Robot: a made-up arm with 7 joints. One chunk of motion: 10 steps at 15 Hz.
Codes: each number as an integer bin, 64 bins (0 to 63) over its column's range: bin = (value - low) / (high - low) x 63, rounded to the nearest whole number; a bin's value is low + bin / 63 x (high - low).
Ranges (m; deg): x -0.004..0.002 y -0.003..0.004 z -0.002..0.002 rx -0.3..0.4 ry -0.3..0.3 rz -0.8..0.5
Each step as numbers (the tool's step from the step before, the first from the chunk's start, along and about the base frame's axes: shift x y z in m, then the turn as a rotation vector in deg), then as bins.
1 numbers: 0.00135 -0.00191 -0.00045 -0.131 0.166 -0.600
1 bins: 56 10 24 15 49 10
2 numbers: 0.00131 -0.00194 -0.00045 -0.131 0.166 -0.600
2 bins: 56 10 24 15 49 10
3 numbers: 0.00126 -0.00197 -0.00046 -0.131 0.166 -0.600
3 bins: 55 9 24 15 49 10
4 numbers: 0.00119 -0.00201 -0.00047 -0.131 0.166 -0.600
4 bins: 54 9 24 15 49 10
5 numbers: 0.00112 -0.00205 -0.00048 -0.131 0.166 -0.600
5 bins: 54 9 24 15 49 10
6 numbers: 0.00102 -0.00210 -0.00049 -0.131 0.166 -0.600
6 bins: 53 8 24 15 49 10
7 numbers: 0.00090 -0.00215 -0.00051 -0.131 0.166 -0.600
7 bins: 51 8 23 15 49 10
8 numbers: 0.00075 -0.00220 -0.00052 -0.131 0.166 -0.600
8 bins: 50 7 23 15 49 10
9 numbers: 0.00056 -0.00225 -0.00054 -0.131 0.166 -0.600
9 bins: 48 7 23 15 49 10
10 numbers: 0.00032 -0.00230 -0.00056 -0.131 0.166 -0.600
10 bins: 45 6 23 15 49 10
